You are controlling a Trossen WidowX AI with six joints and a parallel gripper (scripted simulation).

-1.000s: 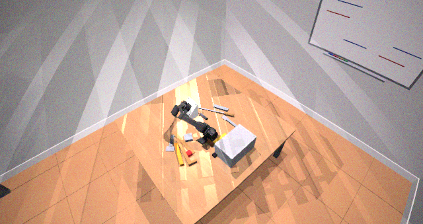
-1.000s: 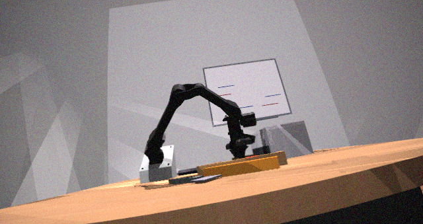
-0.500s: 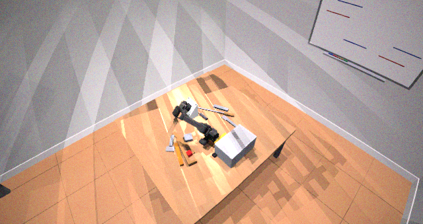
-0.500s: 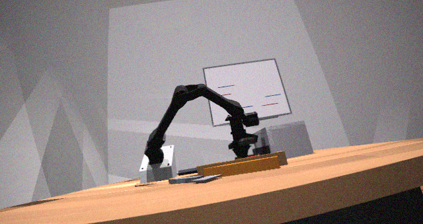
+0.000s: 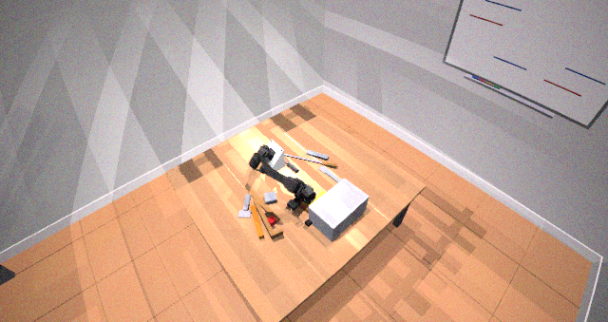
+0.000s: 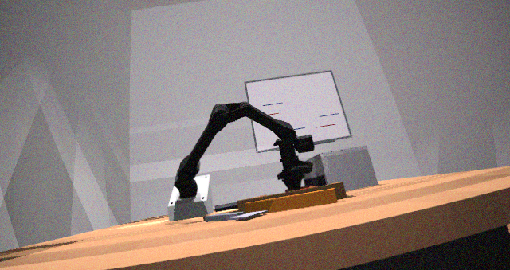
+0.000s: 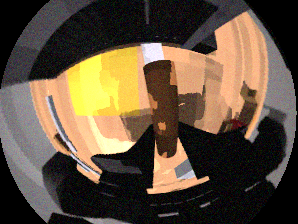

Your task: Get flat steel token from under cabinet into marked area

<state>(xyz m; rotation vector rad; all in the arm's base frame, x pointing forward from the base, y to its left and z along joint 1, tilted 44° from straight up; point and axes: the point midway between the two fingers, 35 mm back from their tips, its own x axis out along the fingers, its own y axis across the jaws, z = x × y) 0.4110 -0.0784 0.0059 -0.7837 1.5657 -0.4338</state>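
Now: the grey block 150 mm behind my gripper tip, 120 mm to the right of it and 10 mm above it. Round my gripper tip: orange bar (60 mm behind, 280 mm to the right); then thin wooden stick (150 mm behind, 180 mm to the right, 10 mm below); then red block (10 mm behind, 210 mm to the right, 10 mm above).
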